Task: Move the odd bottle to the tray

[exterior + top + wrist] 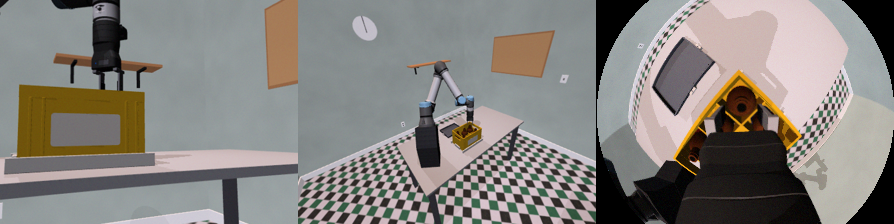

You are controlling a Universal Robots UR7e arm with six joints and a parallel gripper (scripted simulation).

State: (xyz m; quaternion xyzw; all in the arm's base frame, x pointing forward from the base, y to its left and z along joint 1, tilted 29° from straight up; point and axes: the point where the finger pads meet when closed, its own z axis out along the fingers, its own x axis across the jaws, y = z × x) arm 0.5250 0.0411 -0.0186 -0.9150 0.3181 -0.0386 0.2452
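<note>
Right now the brown bottle is 12 cm below my hand. The rest, counted from my hand: dark tray: 13 cm behind, 22 cm to the left, 19 cm below; then crate: 8 cm behind, 6 cm to the right, 12 cm below.
</note>
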